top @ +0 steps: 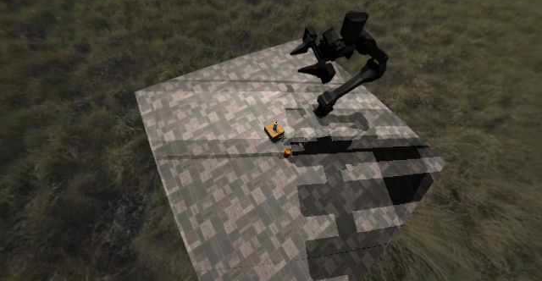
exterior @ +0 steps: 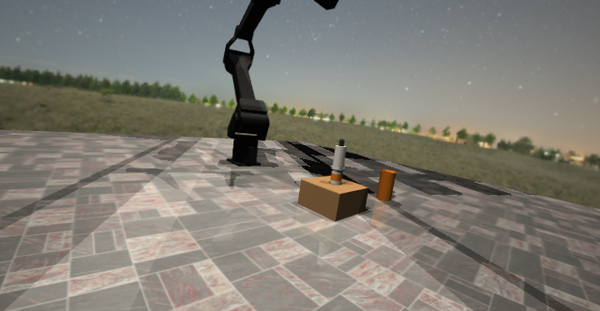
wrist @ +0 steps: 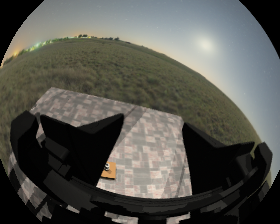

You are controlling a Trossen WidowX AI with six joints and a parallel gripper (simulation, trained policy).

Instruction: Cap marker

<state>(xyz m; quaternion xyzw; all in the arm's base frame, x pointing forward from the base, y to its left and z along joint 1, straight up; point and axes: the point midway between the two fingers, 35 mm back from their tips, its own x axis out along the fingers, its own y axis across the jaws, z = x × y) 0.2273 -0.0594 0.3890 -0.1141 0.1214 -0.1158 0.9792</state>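
Right now my gripper tip is 35 cm above the orange cap, 17 cm to the right of it and 7 cm short of it. From my gripper tip the other things lie so: holder block 36 cm below, 5 cm ahead, 4 cm to the left; then grey marker 30 cm below, 5 cm ahead, 4 cm to the left.
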